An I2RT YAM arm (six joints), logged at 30 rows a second.
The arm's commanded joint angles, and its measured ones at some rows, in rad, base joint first. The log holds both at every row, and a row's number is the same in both.
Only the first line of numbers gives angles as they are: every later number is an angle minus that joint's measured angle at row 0.
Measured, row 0:
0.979, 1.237, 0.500, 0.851, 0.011, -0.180
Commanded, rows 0 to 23:
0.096, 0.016, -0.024, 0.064, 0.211, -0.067
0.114, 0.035, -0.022, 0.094, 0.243, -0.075
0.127, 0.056, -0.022, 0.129, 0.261, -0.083
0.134, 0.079, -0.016, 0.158, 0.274, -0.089
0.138, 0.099, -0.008, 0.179, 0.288, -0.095
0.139, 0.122, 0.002, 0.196, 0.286, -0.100
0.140, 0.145, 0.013, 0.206, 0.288, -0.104
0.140, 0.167, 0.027, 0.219, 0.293, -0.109
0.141, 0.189, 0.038, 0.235, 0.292, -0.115
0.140, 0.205, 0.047, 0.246, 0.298, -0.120
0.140, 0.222, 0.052, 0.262, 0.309, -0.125
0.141, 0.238, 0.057, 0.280, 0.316, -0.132
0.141, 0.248, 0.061, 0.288, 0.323, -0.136
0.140, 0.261, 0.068, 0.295, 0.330, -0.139
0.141, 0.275, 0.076, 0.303, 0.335, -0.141
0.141, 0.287, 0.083, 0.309, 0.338, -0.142
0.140, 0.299, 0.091, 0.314, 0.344, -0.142
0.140, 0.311, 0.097, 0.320, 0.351, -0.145
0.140, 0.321, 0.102, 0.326, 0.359, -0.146
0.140, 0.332, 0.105, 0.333, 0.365, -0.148
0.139, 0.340, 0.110, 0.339, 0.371, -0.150
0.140, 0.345, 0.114, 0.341, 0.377, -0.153
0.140, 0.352, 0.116, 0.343, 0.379, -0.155
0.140, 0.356, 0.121, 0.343, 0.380, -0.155
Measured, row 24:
0.135, 0.337, 0.097, 0.297, 0.346, -0.133
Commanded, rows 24 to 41:
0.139, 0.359, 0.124, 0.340, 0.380, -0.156
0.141, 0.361, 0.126, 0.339, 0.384, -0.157
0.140, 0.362, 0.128, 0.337, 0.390, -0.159
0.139, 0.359, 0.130, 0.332, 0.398, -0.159
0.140, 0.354, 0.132, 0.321, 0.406, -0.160
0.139, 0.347, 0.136, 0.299, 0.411, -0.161
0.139, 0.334, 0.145, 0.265, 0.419, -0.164
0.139, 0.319, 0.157, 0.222, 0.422, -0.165
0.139, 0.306, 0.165, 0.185, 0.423, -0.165
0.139, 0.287, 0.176, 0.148, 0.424, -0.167
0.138, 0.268, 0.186, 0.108, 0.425, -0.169
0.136, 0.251, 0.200, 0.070, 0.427, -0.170
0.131, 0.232, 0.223, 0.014, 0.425, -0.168
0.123, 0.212, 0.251, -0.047, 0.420, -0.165
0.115, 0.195, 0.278, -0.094, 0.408, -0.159
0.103, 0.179, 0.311, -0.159, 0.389, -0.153
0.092, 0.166, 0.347, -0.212, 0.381, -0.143
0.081, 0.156, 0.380, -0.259, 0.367, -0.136
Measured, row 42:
0.105, 0.203, 0.306, -0.087, 0.389, -0.149
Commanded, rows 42 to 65:
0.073, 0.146, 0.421, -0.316, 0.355, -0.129
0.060, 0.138, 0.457, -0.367, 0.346, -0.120
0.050, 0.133, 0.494, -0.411, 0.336, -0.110
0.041, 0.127, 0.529, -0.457, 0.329, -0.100
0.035, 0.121, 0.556, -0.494, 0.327, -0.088
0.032, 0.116, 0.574, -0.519, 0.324, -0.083
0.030, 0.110, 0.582, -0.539, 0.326, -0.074
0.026, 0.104, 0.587, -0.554, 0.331, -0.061
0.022, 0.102, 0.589, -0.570, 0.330, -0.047
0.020, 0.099, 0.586, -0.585, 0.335, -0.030
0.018, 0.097, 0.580, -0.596, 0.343, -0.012
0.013, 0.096, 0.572, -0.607, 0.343, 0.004
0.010, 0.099, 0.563, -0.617, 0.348, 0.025
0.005, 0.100, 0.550, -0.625, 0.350, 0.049
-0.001, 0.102, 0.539, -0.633, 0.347, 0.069
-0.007, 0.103, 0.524, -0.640, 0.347, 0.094
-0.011, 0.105, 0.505, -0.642, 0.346, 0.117
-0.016, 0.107, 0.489, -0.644, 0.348, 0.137
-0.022, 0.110, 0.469, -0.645, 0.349, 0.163
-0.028, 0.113, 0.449, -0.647, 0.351, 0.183
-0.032, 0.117, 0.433, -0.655, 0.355, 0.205
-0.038, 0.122, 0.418, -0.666, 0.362, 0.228
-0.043, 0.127, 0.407, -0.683, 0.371, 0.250
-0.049, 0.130, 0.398, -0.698, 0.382, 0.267
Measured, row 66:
-0.034, 0.115, 0.427, -0.642, 0.342, 0.173
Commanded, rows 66 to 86:
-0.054, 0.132, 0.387, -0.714, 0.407, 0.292
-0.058, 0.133, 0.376, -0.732, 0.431, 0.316
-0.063, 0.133, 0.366, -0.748, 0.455, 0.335
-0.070, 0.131, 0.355, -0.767, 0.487, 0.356
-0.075, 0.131, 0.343, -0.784, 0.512, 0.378
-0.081, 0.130, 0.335, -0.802, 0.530, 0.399
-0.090, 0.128, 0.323, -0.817, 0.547, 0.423
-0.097, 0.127, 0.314, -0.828, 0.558, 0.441
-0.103, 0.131, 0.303, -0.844, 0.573, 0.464
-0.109, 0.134, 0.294, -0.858, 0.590, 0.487
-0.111, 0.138, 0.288, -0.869, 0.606, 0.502
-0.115, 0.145, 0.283, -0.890, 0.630, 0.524
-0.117, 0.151, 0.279, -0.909, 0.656, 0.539
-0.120, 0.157, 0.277, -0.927, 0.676, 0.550
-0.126, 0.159, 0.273, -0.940, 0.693, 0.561
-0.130, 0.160, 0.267, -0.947, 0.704, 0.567
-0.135, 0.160, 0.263, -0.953, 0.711, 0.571
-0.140, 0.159, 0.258, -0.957, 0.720, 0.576
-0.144, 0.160, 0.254, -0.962, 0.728, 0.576
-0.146, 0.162, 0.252, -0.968, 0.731, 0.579
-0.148, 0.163, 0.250, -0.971, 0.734, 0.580
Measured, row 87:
-0.116, 0.148, 0.273, -0.886, 0.607, 0.536
